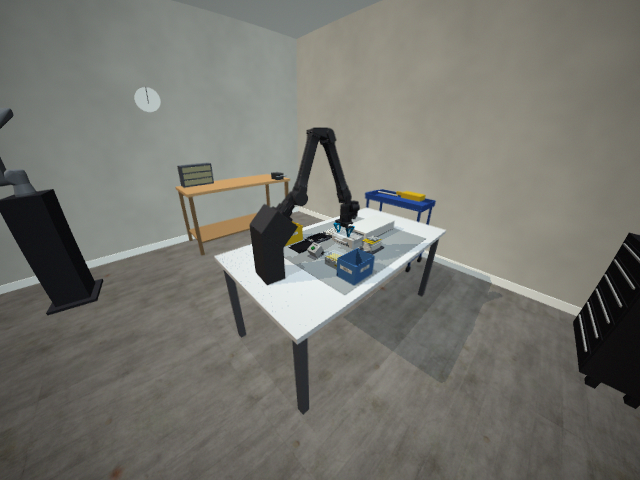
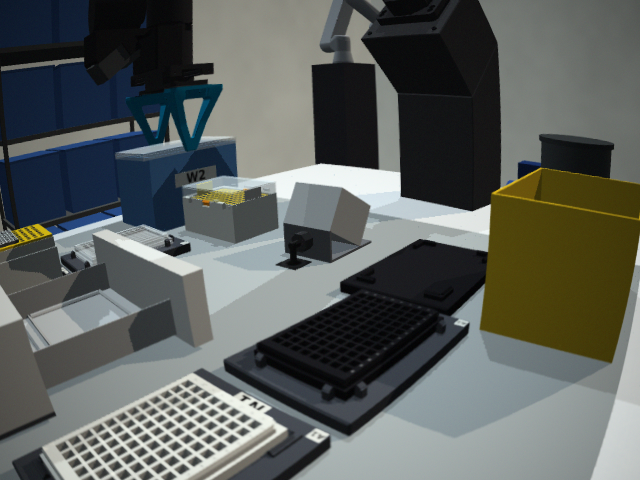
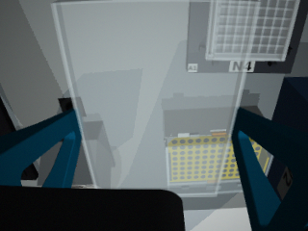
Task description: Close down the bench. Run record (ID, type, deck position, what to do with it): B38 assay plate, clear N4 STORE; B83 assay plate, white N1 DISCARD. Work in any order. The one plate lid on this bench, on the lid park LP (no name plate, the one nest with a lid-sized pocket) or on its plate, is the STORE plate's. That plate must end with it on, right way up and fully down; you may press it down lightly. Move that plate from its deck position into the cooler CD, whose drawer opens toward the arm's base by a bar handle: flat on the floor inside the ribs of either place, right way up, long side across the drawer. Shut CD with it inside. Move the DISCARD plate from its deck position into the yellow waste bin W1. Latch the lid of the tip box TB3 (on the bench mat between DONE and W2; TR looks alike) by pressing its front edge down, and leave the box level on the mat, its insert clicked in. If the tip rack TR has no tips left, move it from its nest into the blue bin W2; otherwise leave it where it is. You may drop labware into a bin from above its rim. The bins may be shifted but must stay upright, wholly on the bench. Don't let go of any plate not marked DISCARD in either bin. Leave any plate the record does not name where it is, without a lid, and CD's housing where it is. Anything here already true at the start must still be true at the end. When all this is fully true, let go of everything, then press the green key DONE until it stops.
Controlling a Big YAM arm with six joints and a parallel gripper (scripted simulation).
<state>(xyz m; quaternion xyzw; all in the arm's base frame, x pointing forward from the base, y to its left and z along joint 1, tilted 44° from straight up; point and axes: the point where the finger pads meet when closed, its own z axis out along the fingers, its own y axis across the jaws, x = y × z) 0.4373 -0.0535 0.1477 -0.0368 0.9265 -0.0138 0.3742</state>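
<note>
My hand is 13 cm above the clear plate, 9 cm to the left of it and 6 cm short of it. The rest, counted from my hand: tip box lid: 12 cm behind, 9 cm below, 8 cm to the right; then tip box TB3: 12 cm behind, 11 cm below, 8 cm to the right; then clear plate lid: right at my hand.
</note>
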